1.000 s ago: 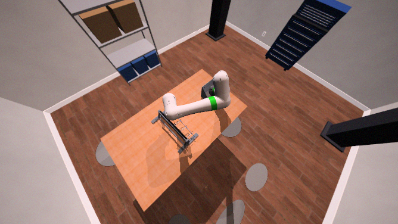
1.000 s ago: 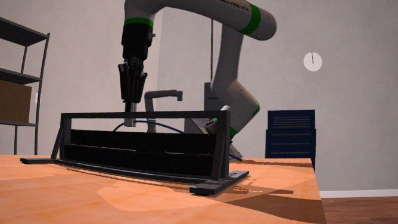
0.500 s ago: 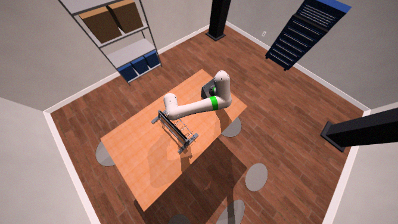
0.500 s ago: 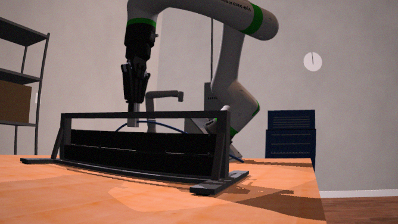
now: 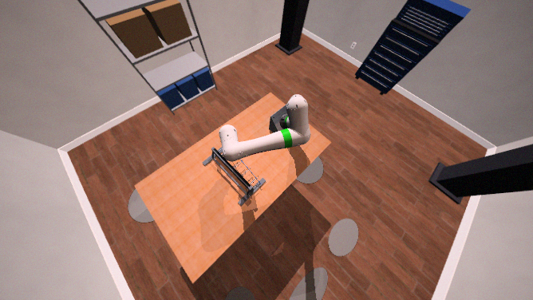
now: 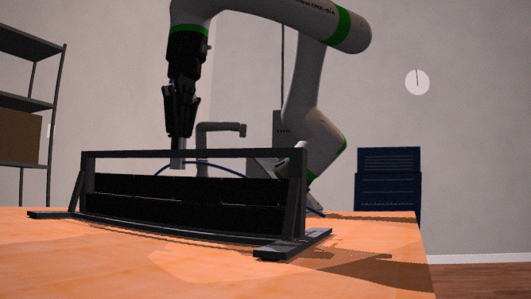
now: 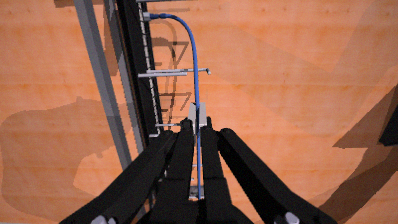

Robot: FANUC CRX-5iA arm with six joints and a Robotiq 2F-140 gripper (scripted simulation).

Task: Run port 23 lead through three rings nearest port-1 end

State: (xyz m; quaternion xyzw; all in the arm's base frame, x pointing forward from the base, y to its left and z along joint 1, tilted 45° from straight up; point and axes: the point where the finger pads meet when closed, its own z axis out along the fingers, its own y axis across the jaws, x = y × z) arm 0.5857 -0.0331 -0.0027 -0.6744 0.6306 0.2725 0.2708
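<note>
The patch panel lies 10 cm ahead of my hand, 6 cm to the left of it and 8 cm below it.
</note>
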